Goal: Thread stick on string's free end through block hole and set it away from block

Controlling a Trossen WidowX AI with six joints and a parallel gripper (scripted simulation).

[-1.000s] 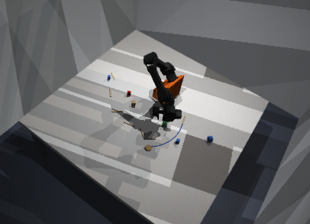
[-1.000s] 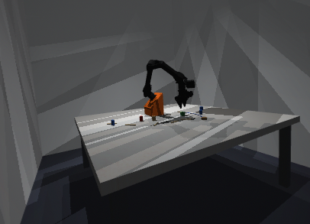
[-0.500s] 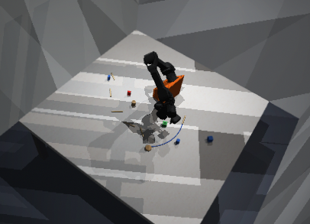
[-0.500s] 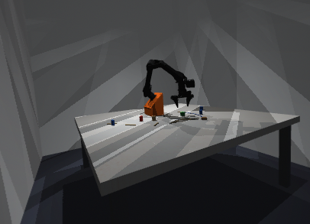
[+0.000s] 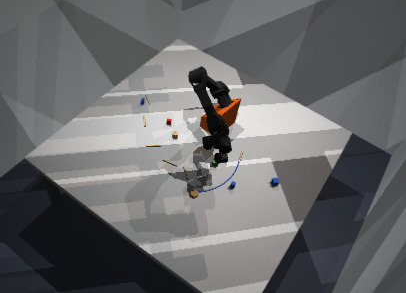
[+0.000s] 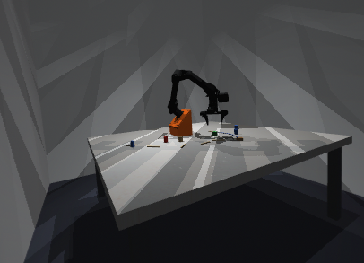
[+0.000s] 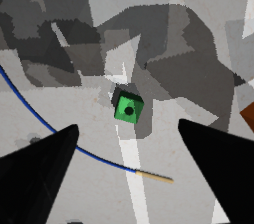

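The green block is 60 mm below my gripper tip. Also, from my gripper tip: blue cylinder (40 mm ahead, 150 mm to the left, 60 mm below); round wooden button (210 mm ahead, 40 mm to the left, 70 mm below); thin wooden stick (120 mm behind, 70 mm to the left, 70 mm below).
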